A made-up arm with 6 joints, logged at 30 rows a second.
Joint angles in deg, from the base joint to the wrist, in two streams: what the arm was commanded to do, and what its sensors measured. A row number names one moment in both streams.
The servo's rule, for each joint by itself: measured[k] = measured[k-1] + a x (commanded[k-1-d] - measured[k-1]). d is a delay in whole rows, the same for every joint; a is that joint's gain. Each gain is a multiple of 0.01, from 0.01 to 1. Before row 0 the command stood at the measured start. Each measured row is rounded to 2 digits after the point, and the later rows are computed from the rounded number. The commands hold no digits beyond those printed.
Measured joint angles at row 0:
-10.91, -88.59, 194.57, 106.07, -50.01, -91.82
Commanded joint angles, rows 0 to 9:
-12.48, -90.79, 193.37, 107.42, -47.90, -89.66
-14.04, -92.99, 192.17, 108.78, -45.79, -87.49
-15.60, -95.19, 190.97, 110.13, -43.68, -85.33
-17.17, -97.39, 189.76, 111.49, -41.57, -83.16
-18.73, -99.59, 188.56, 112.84, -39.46, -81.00
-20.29, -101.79, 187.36, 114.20, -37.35, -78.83
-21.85, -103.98, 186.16, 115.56, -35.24, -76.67
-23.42, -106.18, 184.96, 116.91, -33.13, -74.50
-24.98, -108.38, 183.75, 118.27, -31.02, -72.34
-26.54, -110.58, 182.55, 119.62, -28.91, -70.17
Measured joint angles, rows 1 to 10:
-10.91, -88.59, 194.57, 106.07, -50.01, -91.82
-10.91, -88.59, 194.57, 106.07, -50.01, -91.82
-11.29, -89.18, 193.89, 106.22, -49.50, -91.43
-11.95, -90.21, 192.91, 106.50, -48.61, -90.72
-12.83, -91.55, 191.80, 106.90, -47.43, -89.75
-13.87, -93.13, 190.64, 107.40, -46.02, -88.56
-15.04, -94.87, 189.45, 108.00, -44.45, -87.20
-16.30, -96.74, 188.26, 108.68, -42.75, -85.69
-17.63, -98.69, 187.06, 109.44, -40.95, -84.07
-19.02, -100.71, 185.86, 110.26, -39.07, -82.35
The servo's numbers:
d 2
a 0.24 0.27 0.57 0.11 0.24 0.18

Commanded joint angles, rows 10 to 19:
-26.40, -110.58, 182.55, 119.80, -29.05, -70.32
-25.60, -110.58, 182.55, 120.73, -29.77, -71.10
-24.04, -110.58, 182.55, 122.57, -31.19, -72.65
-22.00, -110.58, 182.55, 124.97, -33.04, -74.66
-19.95, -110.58, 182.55, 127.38, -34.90, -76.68
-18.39, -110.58, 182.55, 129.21, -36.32, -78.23
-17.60, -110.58, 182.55, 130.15, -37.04, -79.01
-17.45, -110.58, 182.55, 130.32, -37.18, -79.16
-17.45, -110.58, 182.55, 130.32, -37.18, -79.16
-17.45, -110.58, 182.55, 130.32, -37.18, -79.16
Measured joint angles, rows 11 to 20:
-20.45, -102.78, 184.66, 111.14, -37.14, -80.55
-21.91, -104.89, 183.46, 112.07, -35.16, -78.68
-22.99, -106.43, 182.94, 112.92, -33.69, -77.18
-23.62, -107.55, 182.72, 113.78, -32.75, -76.09
-23.72, -108.37, 182.62, 114.75, -32.38, -75.47
-23.31, -108.97, 182.58, 115.87, -32.54, -75.32
-22.50, -109.40, 182.56, 117.14, -33.11, -75.56
-21.51, -109.72, 182.55, 118.47, -33.88, -76.04
-20.57, -109.95, 182.55, 119.75, -34.64, -76.57
-19.82, -110.12, 182.55, 120.91, -35.25, -77.04

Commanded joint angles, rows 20 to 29:
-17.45, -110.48, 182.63, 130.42, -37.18, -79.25
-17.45, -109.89, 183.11, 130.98, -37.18, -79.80
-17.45, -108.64, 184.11, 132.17, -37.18, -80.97
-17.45, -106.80, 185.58, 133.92, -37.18, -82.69
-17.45, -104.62, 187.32, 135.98, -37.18, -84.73
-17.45, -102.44, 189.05, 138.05, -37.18, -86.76
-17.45, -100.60, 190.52, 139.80, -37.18, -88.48
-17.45, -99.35, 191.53, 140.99, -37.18, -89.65
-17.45, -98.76, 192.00, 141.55, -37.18, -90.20
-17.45, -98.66, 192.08, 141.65, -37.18, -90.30
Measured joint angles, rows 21 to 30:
-19.25, -110.24, 182.55, 121.95, -35.71, -77.42
-18.82, -110.33, 182.55, 122.87, -36.06, -77.73
-18.49, -110.37, 182.60, 123.70, -36.33, -78.00
-18.24, -110.24, 182.89, 124.50, -36.53, -78.32
-18.05, -109.81, 183.59, 125.34, -36.69, -78.80
-17.91, -109.00, 184.72, 126.28, -36.81, -79.50
-17.80, -107.82, 186.20, 127.35, -36.90, -80.44
-17.72, -106.37, 187.82, 128.53, -36.97, -81.58
-17.66, -104.81, 189.36, 129.77, -37.02, -82.82
-17.61, -103.34, 190.60, 131.00, -37.06, -84.05

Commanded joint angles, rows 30 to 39:
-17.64, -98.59, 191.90, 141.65, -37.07, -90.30
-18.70, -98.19, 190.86, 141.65, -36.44, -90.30
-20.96, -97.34, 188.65, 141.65, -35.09, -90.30
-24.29, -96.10, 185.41, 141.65, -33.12, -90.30
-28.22, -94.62, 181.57, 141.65, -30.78, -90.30
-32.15, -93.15, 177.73, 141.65, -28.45, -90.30
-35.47, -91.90, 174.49, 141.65, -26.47, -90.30
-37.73, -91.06, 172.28, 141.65, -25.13, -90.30
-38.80, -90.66, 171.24, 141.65, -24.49, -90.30
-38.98, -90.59, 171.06, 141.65, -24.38, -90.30
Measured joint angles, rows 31 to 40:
-17.57, -102.10, 191.40, 132.16, -37.09, -85.16
-17.54, -101.17, 191.79, 133.20, -37.11, -86.09
-17.56, -100.47, 191.85, 134.13, -37.10, -86.85
-17.83, -99.85, 191.29, 134.96, -36.94, -87.47
-18.58, -99.17, 189.79, 135.70, -36.50, -87.98
-19.95, -98.34, 187.29, 136.35, -35.69, -88.40
-21.93, -97.34, 184.03, 136.93, -34.51, -88.74
-24.38, -96.21, 180.44, 137.45, -33.06, -89.02
-27.04, -95.05, 177.05, 137.91, -31.48, -89.25
-29.61, -93.97, 174.33, 138.32, -29.96, -89.44

